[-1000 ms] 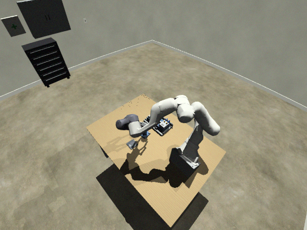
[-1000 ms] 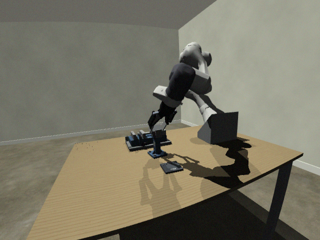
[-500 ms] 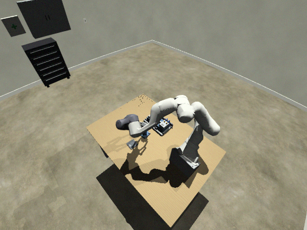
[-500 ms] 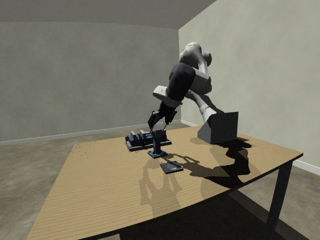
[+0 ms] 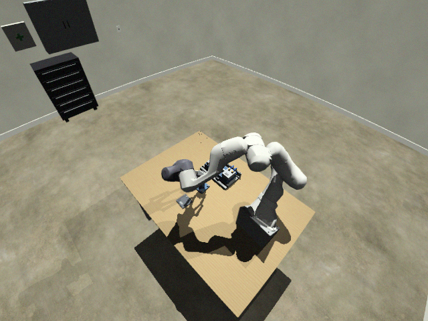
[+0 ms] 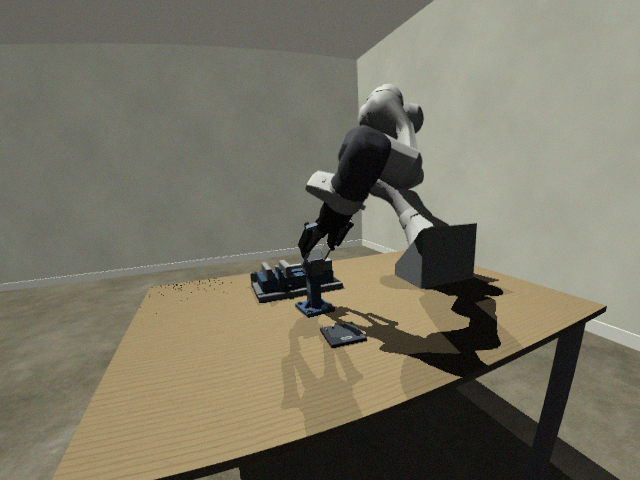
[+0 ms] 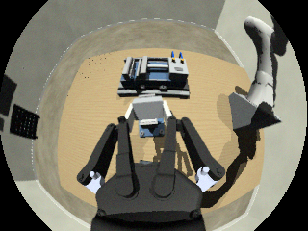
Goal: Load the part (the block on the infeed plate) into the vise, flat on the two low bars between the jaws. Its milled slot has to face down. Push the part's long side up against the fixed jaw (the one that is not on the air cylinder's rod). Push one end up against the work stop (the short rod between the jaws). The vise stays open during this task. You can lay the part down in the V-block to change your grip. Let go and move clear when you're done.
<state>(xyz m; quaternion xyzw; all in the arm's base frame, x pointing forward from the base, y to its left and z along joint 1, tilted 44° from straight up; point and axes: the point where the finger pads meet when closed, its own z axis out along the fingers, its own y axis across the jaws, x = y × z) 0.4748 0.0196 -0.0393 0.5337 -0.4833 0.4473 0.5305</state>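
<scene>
My gripper is now 2 cm to the left of the part and 2 cm above it.
</scene>
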